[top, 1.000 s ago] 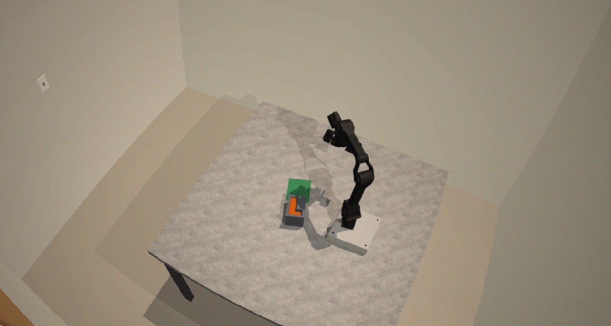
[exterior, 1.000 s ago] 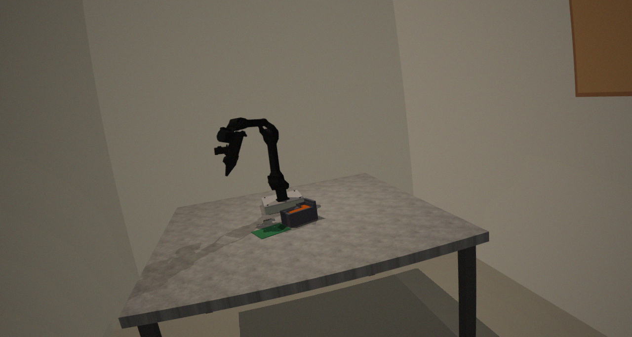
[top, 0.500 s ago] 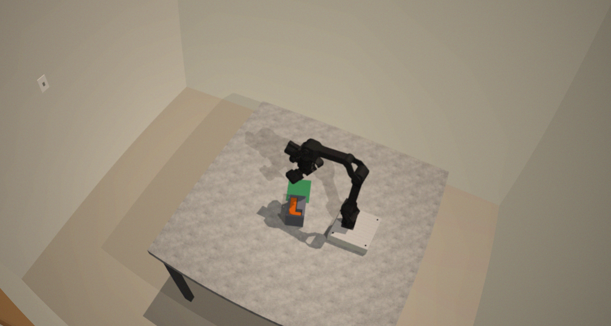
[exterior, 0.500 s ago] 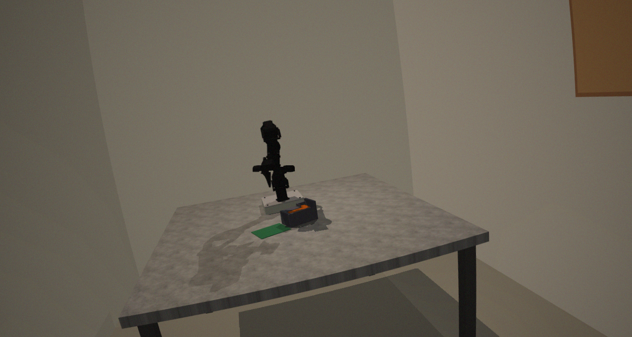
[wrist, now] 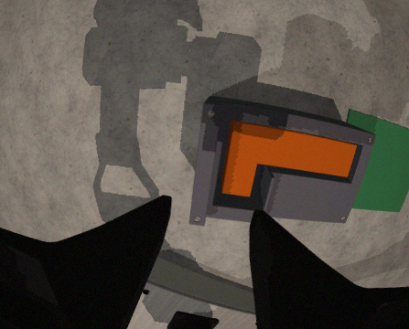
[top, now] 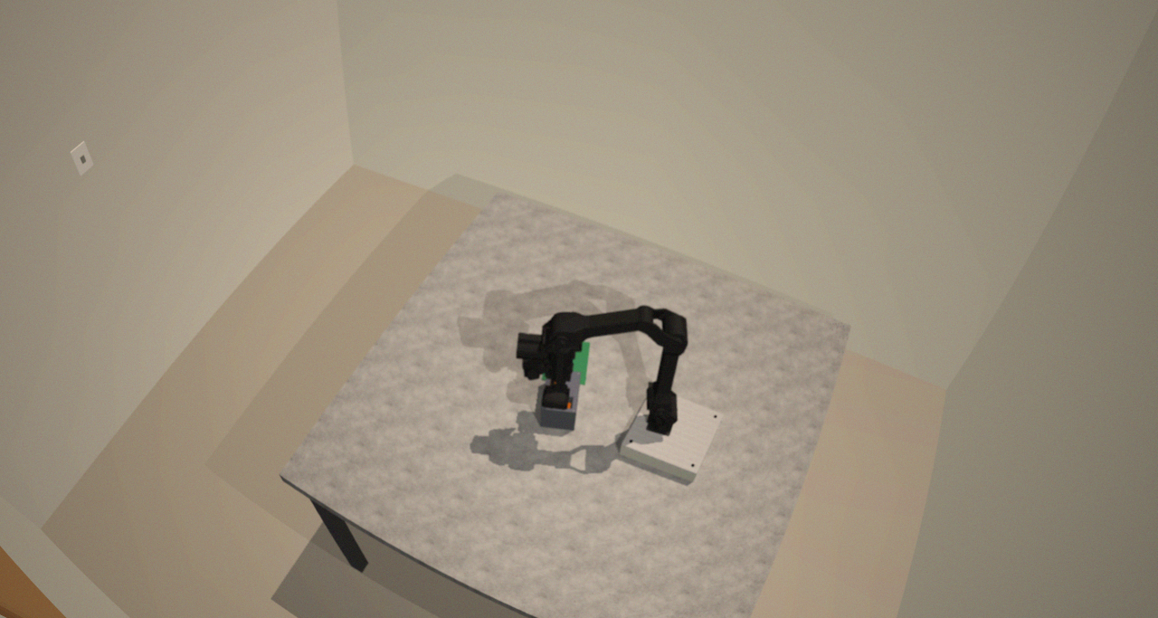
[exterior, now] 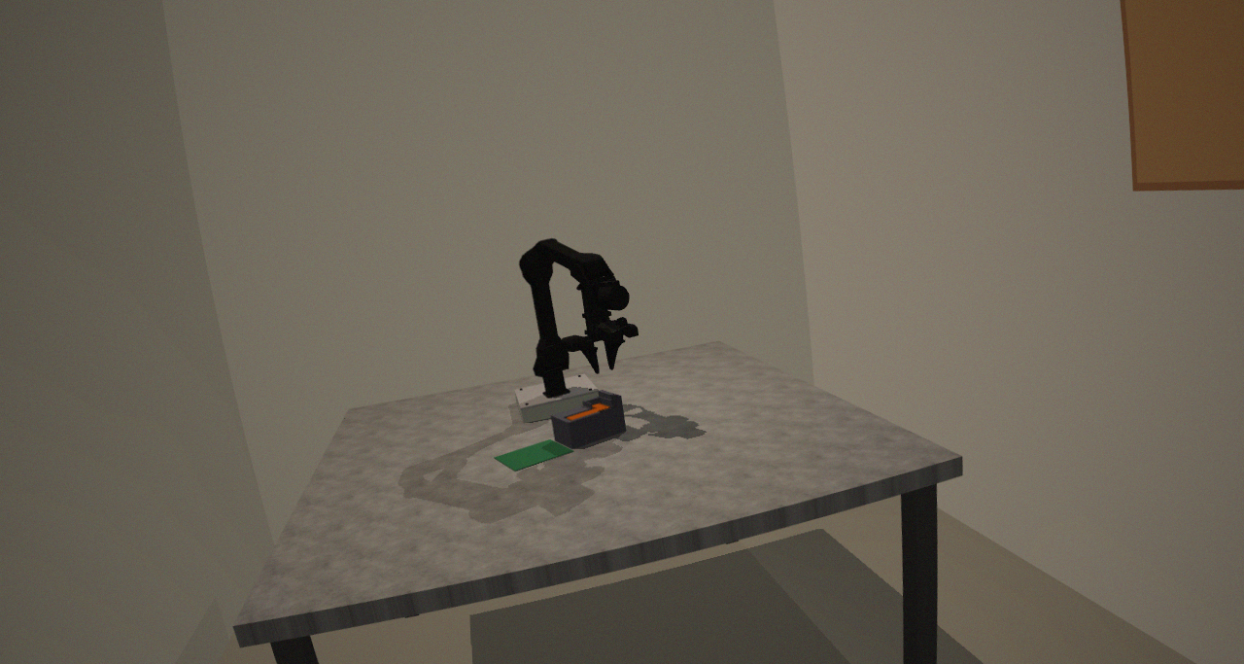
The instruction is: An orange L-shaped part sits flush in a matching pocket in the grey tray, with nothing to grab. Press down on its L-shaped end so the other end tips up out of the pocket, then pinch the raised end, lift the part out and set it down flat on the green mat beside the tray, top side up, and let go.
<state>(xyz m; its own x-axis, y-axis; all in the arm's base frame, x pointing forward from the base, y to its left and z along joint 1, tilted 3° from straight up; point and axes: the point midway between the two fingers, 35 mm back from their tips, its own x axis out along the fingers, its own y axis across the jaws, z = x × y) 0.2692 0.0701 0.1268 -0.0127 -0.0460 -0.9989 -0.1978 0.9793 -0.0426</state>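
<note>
Now: the orange L-shaped part 10 cm below my gripper tip, 5 cm to the right of it and 1 cm ahead of it. Round my gripper tip: green mat (21 cm to the right, 16 cm below, 4 cm ahead).
</note>
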